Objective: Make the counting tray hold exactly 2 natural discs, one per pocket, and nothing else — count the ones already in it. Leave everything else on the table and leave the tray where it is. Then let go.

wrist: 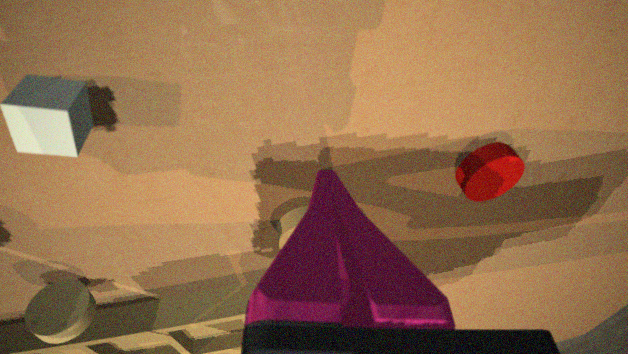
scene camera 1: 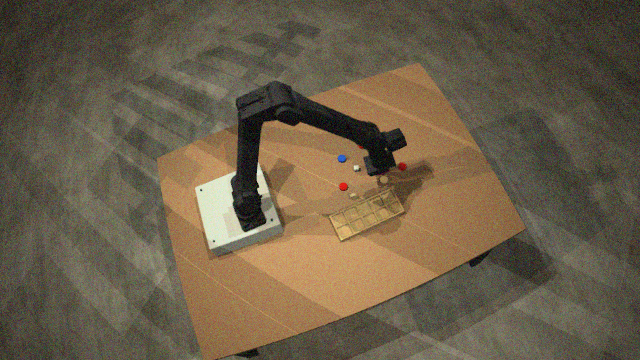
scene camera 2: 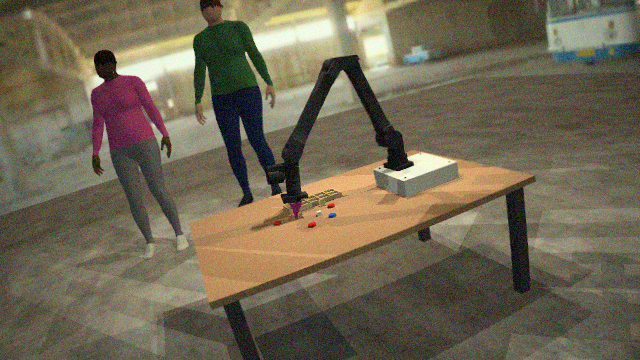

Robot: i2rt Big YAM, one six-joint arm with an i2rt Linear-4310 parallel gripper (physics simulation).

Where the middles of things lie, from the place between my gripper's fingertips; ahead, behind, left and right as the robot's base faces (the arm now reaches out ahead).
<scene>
The white cube point(wrist: 53, 116) is 80 mm behind my hand, 60 mm to the left of it and 10 mm above it. From my hand the other things lie so: counting tray point(scene camera 1: 358, 218) 120 mm to the right, 120 mm behind, 10 mm above.
</scene>
